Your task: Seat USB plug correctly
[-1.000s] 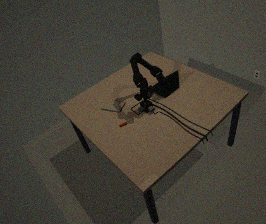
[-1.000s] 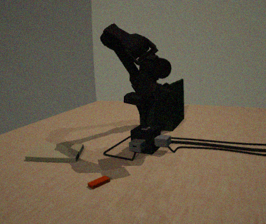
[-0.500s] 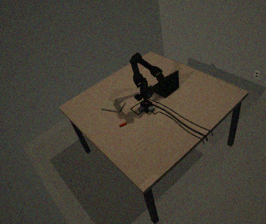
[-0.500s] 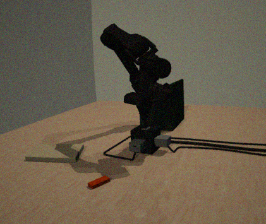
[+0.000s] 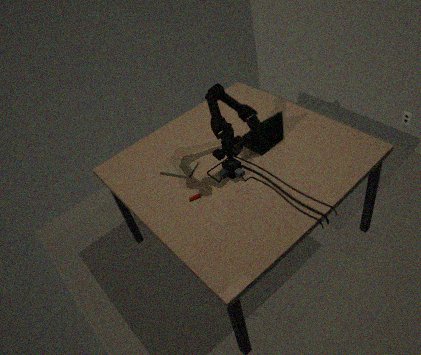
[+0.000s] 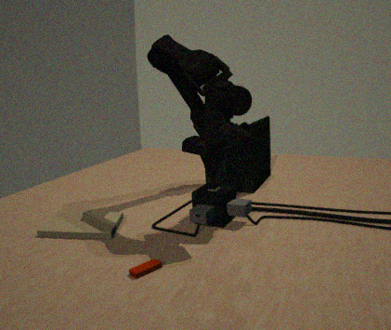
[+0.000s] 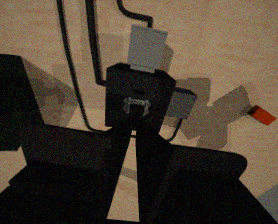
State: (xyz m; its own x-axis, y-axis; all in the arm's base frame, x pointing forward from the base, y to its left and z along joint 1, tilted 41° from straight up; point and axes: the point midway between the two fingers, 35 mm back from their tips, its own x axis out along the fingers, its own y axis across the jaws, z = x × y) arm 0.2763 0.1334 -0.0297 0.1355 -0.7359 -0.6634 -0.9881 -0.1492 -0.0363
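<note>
The USB plug lies 2 cm below my gripper tip. From my gripper tip the other things lie so: orange block 27 cm ahead, 2 cm to the left, 10 cm below.
</note>
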